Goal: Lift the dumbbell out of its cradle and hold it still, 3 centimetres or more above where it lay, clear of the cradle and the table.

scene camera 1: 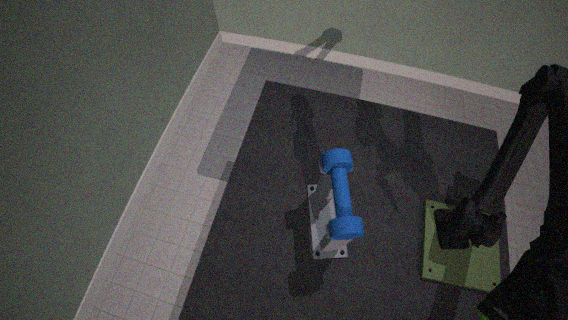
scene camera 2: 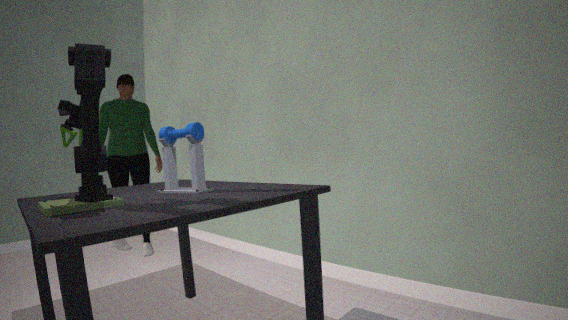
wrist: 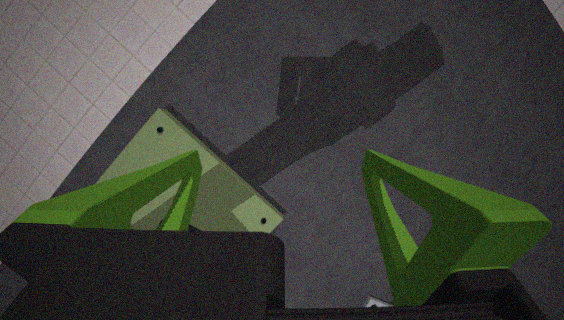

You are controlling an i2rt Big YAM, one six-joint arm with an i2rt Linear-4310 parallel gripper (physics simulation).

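Seen in the pictures: gripper, between the fingertips: (scene camera 1: 501, 315) (scene camera 2: 72, 146) (wrist: 281, 159); arm's base, origin of its link: (scene camera 1: 450, 229) (scene camera 2: 93, 200).
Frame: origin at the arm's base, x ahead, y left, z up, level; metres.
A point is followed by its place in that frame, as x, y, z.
Observation:
The blue dumbbell (scene camera 1: 342, 192) @(0.381, -0.022, 0.239) (scene camera 2: 181, 133) @(0.362, -0.049, 0.217) lies level across the tops of the two posts of the white cradle (scene camera 1: 323, 220) @(0.389, -0.021, -0.013) (scene camera 2: 198, 167) @(0.377, -0.120, 0.076), one head over each post. The cradle stands upright on the dark table (scene camera 1: 250, 210) @(0.613, -0.045, -0.021) (scene camera 2: 260, 191) @(0.428, -0.380, -0.021) (wrist: 480, 110) @(0.299, 0.449, -0.021). My gripper (scene camera 2: 71, 136) @(0.036, 0.229, 0.193) (wrist: 281, 159) @(0.036, 0.229, 0.193) is open, with its green fingers wide apart and no object between them. It hangs above the table near the arm's base, to the side of the dumbbell and apart from it. A small corner of the cradle's base plate shows at the bottom of the wrist view; the dumbbell does not show there.
The light-green mounting plate (scene camera 1: 435, 267) @(0.066, 0.112, -0.001) (scene camera 2: 50, 209) @(-0.157, -0.049, -0.002) (wrist: 142, 150) @(-0.115, 0.122, 0.002) lies under the arm's base on the table. The dark arm (scene camera 1: 515, 160) @(-0.040, -0.104, 0.267) (scene camera 2: 90, 110) @(-0.077, -0.190, 0.268) rises from it. A person in a green top (scene camera 2: 125, 125) stands behind the table. Shadows of the arm fall on the table.

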